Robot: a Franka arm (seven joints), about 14 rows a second.
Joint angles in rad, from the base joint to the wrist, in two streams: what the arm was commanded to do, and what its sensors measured. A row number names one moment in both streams.
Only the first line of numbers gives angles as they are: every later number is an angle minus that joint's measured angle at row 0.
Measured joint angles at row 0:
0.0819 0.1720 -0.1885 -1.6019 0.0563 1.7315 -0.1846
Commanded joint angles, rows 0 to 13:
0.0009 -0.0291 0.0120 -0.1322 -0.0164 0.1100 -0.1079
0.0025 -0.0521 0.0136 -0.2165 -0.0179 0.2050 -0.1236
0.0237 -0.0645 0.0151 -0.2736 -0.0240 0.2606 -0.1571
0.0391 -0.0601 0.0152 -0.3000 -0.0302 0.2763 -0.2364
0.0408 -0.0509 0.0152 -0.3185 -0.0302 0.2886 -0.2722
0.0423 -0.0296 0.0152 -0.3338 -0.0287 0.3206 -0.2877
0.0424 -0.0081 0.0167 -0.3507 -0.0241 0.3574 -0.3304
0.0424 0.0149 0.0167 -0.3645 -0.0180 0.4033 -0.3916
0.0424 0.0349 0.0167 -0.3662 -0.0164 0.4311 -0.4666
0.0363 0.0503 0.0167 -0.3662 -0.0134 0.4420 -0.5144
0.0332 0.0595 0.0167 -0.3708 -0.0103 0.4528 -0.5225
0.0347 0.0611 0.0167 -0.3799 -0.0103 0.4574 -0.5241
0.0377 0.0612 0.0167 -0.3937 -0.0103 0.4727 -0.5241
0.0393 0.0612 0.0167 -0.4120 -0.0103 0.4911 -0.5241
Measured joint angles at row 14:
0.0376 0.0765 0.0168 -0.3701 -0.0152 0.4503 -0.4984
